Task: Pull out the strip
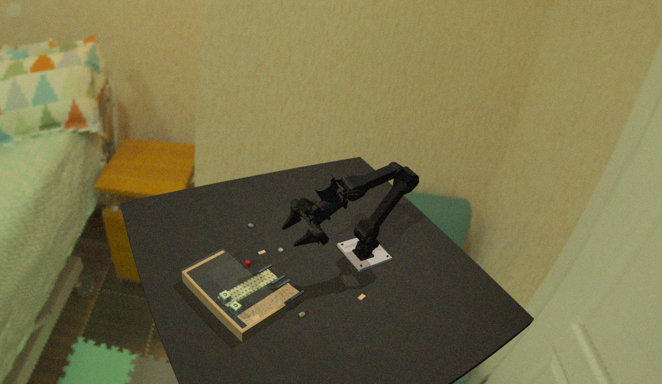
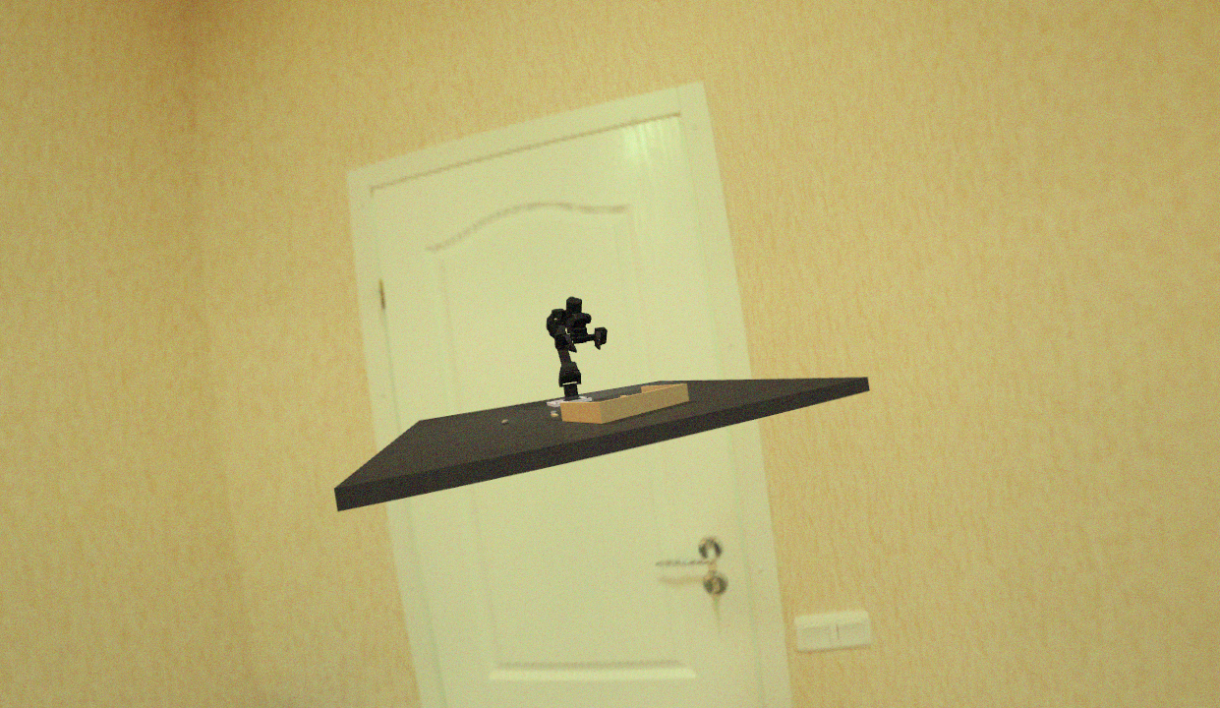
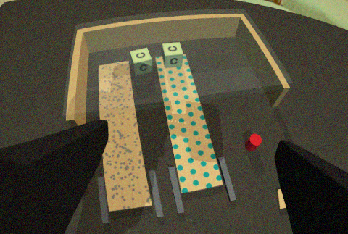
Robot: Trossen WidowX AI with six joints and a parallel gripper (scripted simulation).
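The grey disc is 6 cm behind my gripper tip, 14 cm to the right of it and 19 cm below it. The rest, counted from my gripper tip: tan block: 22 cm behind, 19 cm to the left, 20 cm below; red cylinder: 9 cm ahead, 10 cm to the right, 19 cm below.
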